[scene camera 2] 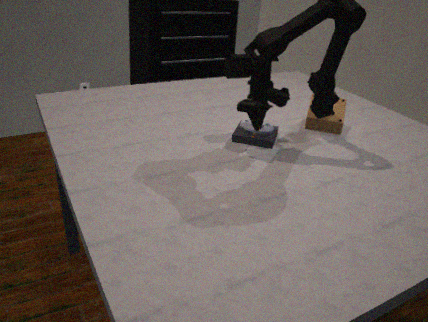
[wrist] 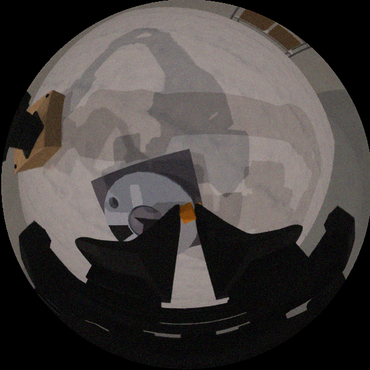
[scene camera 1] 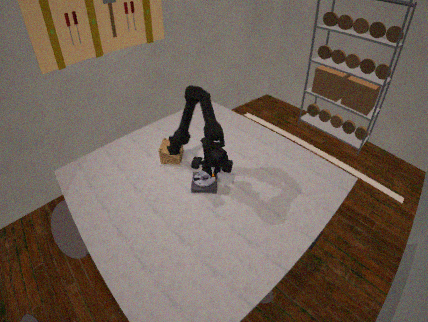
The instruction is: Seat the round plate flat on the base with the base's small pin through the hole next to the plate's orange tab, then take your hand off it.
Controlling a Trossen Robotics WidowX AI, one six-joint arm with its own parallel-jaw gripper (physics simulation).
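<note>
The round grey-white plate lies over the dark square base. My gripper points down at the plate's rim, its fingers shut on the plate's orange tab. A small orange mark shows beside the right fingertip in the wrist view. One plate hole shows on the side away from the tab. The fingers hide the hole next to the tab, and the small pin does not show. I cannot tell whether the plate lies fully flat.
A wooden block stands at the arm's foot, a little way from the base. All stand on a pale table. A shelf rack stands beyond the table, and a dark cabinet stands behind it.
</note>
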